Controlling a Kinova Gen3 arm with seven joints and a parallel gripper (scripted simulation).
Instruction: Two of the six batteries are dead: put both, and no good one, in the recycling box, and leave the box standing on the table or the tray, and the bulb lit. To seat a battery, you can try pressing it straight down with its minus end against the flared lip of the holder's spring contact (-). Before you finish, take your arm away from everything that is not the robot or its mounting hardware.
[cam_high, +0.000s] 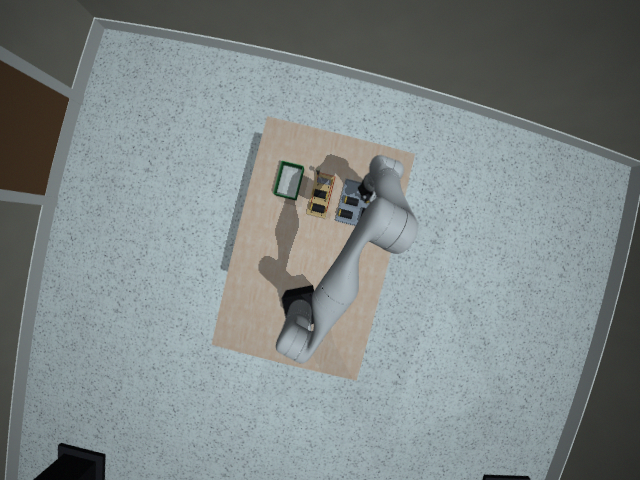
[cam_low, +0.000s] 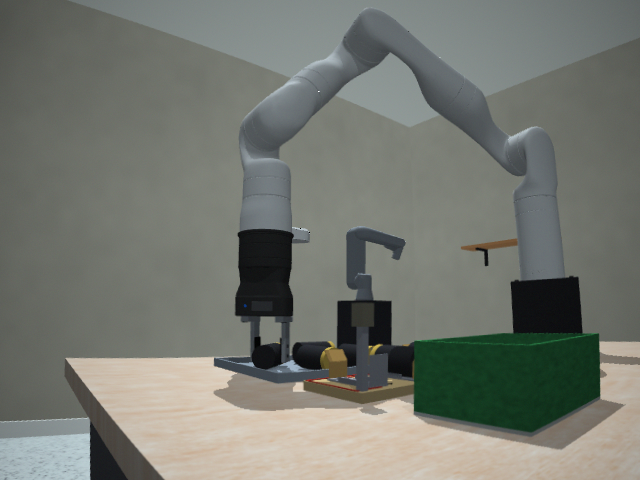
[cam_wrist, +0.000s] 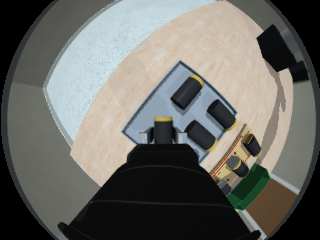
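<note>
Now: hand 4 cm past the grey tray, 3 cm to the right of it and 2 cm above it. Also, from my hand: green recycling box 36 cm to the left, 1 cm below, 1 cm ahead.
</note>
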